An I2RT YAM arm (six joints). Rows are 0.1 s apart.
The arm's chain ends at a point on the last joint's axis. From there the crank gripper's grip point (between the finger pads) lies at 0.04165 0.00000 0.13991 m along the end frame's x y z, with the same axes.
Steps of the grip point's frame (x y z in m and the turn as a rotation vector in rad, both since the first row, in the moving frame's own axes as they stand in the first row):
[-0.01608 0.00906 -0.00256 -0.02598 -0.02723 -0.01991]
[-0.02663 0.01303 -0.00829 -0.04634 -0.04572 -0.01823]
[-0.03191 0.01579 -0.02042 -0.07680 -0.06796 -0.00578]
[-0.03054 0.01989 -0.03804 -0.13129 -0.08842 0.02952]
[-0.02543 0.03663 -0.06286 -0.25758 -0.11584 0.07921]
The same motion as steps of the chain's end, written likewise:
[-0.01228 0.00620 -0.00361 -0.02598 -0.02723 -0.01991]
[-0.02025 0.00721 -0.00991 -0.04634 -0.04572 -0.01823]
[-0.02235 0.00517 -0.02252 -0.07680 -0.06796 -0.00578]
[-0.01777 0.00032 -0.03988 -0.13129 -0.08842 0.02952]
[-0.00763 -0.00213 -0.06165 -0.25758 -0.11584 0.07921]

